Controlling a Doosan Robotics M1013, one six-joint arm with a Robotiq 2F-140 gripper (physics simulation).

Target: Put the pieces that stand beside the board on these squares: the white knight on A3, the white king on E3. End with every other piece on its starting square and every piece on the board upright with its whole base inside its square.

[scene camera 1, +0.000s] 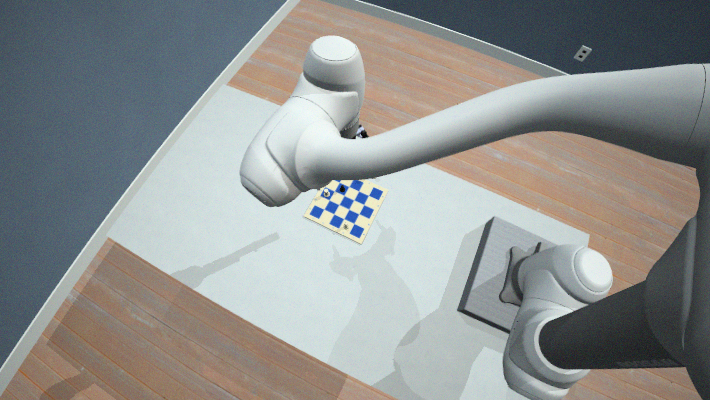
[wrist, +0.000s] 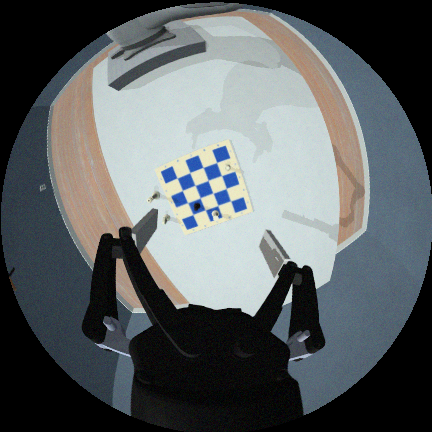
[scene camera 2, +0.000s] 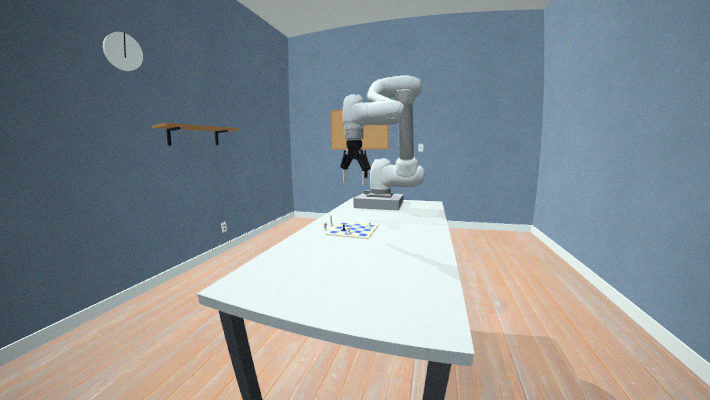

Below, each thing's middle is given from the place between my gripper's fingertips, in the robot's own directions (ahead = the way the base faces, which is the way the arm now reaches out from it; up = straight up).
Labels:
My hand is 24 cm above the chessboard (wrist: 198,176), 2 cm to the left of it and 1 cm past it.

